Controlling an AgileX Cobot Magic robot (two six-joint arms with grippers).
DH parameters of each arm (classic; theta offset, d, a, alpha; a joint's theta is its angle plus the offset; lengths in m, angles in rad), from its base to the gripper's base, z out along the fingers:
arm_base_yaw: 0 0.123 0 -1.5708
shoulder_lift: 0.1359 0 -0.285 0
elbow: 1.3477 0 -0.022 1.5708
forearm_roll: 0 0.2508 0 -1.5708
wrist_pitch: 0 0 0.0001 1.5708
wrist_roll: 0 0.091 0 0
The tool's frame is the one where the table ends.
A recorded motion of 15 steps. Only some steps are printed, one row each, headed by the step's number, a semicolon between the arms.
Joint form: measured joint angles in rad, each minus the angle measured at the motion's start. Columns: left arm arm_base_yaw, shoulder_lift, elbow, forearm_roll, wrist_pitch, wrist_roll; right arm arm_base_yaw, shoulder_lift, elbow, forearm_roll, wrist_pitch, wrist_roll.
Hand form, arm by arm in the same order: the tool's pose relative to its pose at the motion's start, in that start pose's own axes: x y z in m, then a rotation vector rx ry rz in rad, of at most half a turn. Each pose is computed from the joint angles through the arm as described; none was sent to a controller.
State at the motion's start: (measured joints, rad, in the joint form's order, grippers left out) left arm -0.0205 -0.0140 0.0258 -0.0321 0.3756 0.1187; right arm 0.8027 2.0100 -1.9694 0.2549 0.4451 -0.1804
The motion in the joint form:
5: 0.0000 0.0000 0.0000 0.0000 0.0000 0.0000; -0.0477 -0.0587 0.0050 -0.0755 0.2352 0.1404
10: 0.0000 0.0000 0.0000 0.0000 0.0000 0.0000; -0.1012 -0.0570 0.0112 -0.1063 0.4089 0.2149
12: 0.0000 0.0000 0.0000 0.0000 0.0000 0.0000; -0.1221 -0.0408 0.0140 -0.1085 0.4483 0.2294
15: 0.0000 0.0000 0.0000 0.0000 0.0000 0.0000; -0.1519 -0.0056 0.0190 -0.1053 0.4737 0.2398
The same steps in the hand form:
5: 0.0000 0.0000 0.0000 0.0000 0.0000 0.0000; 0.0016 -0.0191 -0.0274 0.0523 0.1792 0.0918
10: 0.0000 0.0000 0.0000 0.0000 0.0000 0.0000; 0.0186 -0.0432 -0.0342 0.1154 0.3529 0.1764
12: 0.0000 0.0000 0.0000 0.0000 0.0000 0.0000; 0.0280 -0.0535 -0.0310 0.1362 0.4073 0.2058
15: 0.0000 0.0000 0.0000 0.0000 0.0000 0.0000; 0.0434 -0.0693 -0.0217 0.1618 0.4667 0.2442

